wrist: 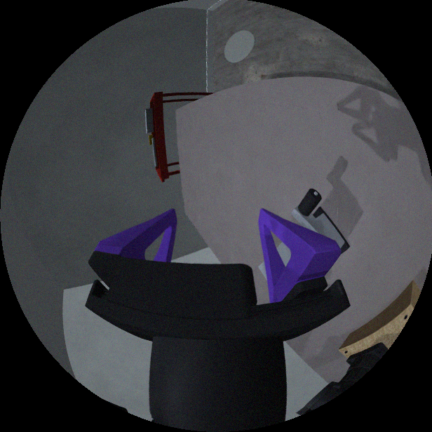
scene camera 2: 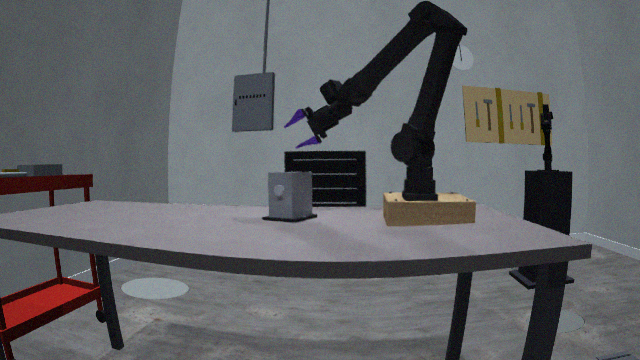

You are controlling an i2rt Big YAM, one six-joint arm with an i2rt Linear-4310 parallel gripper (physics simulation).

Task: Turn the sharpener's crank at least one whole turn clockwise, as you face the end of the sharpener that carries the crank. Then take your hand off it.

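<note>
The grey box-shaped sharpener stands upright on its dark base plate on the table. Its face toward scene camera 2 carries a pale round knob. The crank's black cylindrical handle shows in the wrist view, just beyond the right purple finger; the crank does not show in scene camera 2. That finger hides part of the crank arm and the sharpener body. My gripper is open and empty, its purple fingers wide apart. It hangs above the sharpener, apart from it and the crank, tilted toward the table's left side.
The arm stands on a wooden block on the table, to the right of the sharpener in scene camera 2. A red cart stands past the table's left end. A black drawer unit is behind the table.
</note>
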